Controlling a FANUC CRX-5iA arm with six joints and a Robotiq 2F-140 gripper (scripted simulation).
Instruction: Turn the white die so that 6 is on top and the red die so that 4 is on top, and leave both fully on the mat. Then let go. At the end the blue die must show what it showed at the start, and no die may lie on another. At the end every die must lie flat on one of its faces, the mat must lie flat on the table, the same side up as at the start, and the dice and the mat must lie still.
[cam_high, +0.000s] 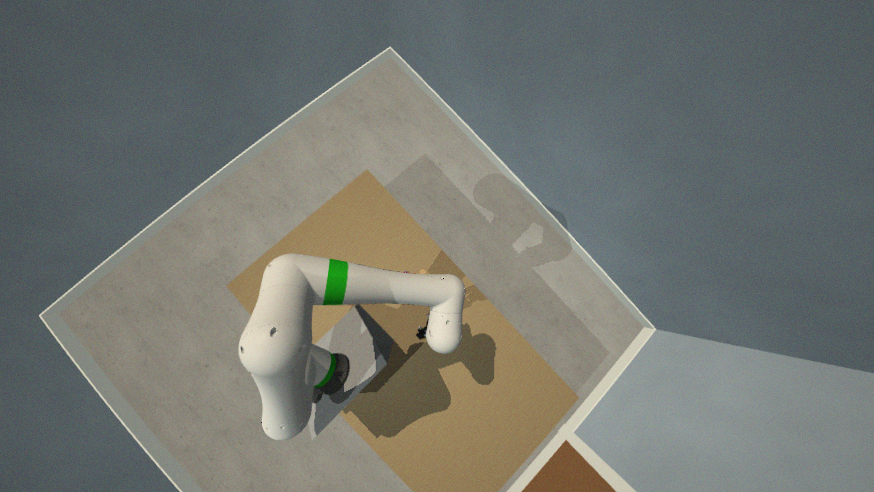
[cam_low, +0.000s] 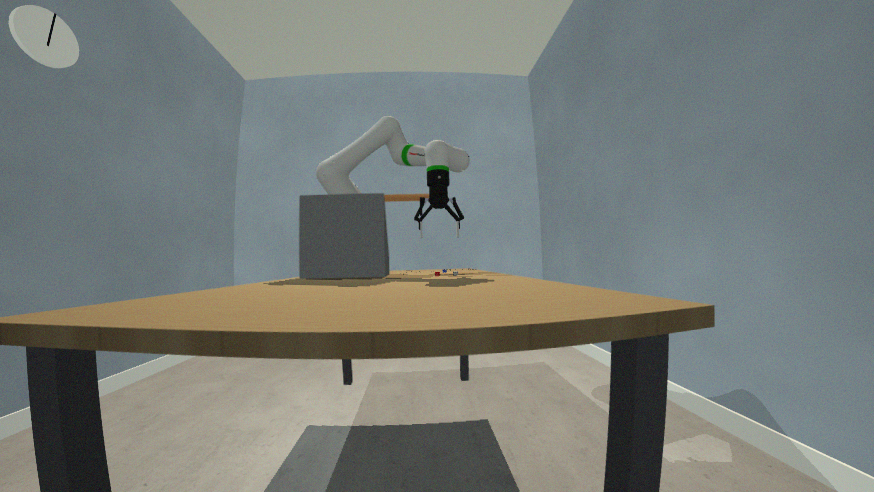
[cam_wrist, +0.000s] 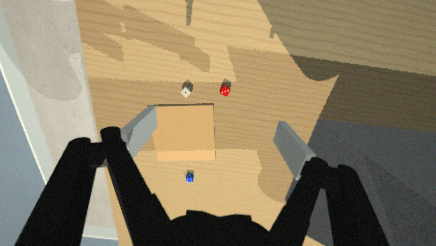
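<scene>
Right now my hand is 160 mm above the red die, 10 mm to the left of it and 10 mm past it. Also, from my hand: blue die: 230 mm to the left, 160 mm below, 30 mm ahead; white die: 160 mm below, 60 mm ahead, 10 mm to the left; tan mat: 160 mm below, 110 mm to the left, 60 mm ahead.
</scene>
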